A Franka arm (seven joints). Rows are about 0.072 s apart.
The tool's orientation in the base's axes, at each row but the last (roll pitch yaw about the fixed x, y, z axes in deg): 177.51 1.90 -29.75; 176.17 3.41 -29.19; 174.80 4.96 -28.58; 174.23 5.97 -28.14; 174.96 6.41 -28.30; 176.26 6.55 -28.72
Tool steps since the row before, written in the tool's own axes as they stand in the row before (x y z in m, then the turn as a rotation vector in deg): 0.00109 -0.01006 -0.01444 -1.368 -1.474 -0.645; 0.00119 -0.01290 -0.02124 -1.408 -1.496 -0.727; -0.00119 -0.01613 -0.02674 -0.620 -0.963 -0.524; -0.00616 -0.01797 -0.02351 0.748 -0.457 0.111; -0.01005 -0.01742 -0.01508 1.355 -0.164 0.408; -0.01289 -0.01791 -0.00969 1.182 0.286 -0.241
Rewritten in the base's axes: 0.00665 0.00850 0.01395 -0.426 1.972 0.625; 0.00906 0.01131 0.02022 -0.443 2.013 0.708; 0.00971 0.01576 0.02518 -0.028 1.161 0.487; 0.00612 0.01968 0.02211 0.851 0.048 -0.233; 0.00139 0.02047 0.01453 1.205 -0.504 -0.569; -0.00149 0.02192 0.00992 0.926 -0.815 0.123
